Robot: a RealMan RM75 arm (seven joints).
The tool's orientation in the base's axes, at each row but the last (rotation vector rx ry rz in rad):
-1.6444 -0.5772 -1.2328
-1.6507 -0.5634 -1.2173
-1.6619 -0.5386 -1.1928
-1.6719 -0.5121 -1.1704
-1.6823 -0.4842 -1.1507
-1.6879 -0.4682 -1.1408
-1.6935 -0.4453 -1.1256
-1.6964 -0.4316 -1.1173
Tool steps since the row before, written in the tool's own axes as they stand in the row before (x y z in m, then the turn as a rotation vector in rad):
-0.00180 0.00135 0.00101 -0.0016 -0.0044 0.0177
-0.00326 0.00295 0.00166 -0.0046 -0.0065 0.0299
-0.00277 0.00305 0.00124 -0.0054 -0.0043 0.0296
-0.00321 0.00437 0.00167 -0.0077 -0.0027 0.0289
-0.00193 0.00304 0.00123 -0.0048 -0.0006 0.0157
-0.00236 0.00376 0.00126 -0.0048 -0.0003 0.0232
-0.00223 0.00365 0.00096 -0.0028 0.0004 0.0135
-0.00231 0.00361 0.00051 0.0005 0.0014 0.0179
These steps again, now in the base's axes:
0.00087 0.00063 -0.00222 0.0039 0.0179 0.0000
0.00183 0.00080 -0.00425 0.0066 0.0302 -0.0022
0.00180 0.00032 -0.00389 0.0078 0.0291 -0.0039
0.00271 0.00025 -0.00498 0.0077 0.0282 -0.0067
0.00196 0.00019 -0.00326 0.0046 0.0151 -0.0046
0.00225 0.00001 -0.00403 0.0083 0.0216 -0.0051
0.00201 -0.00022 -0.00389 0.0052 0.0123 -0.0033
0.00168 -0.00056 -0.00394 0.0097 0.0151 -0.0013

